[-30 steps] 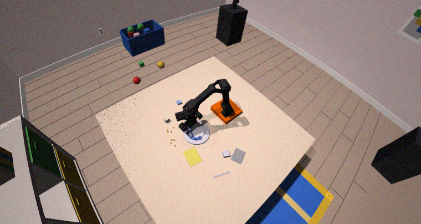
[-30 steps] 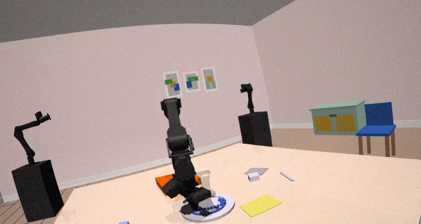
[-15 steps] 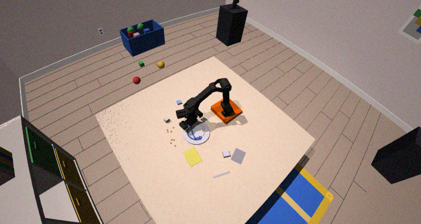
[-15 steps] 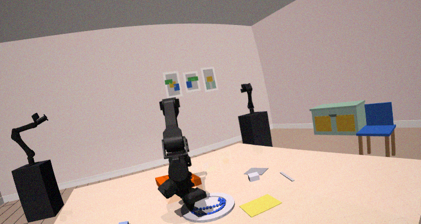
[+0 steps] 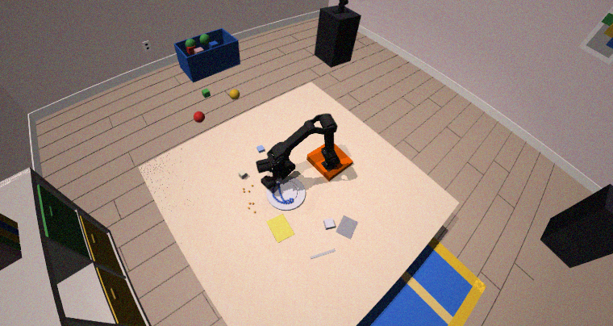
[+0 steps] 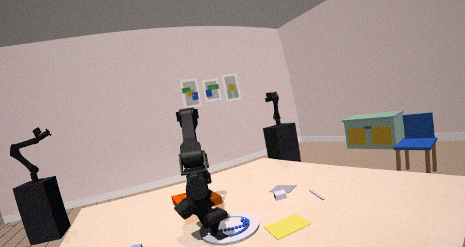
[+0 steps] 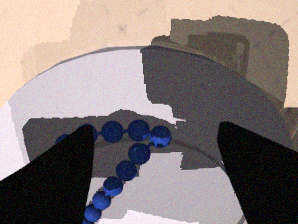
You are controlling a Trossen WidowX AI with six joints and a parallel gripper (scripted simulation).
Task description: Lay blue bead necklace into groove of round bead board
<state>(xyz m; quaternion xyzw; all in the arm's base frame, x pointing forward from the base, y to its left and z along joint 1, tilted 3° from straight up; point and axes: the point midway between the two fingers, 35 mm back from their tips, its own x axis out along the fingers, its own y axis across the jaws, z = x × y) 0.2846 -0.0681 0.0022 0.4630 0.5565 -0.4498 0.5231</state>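
Right now my gripper tip is 70 mm to the right of the round bead board and 10 mm above it. Round my gripper tip: yellow sheet: 130 mm ahead, 210 mm to the left, 20 mm below; pale cube: 130 mm ahead, 140 mm to the right; blue cube: 40 mm behind, 250 mm to the right, 10 mm below.
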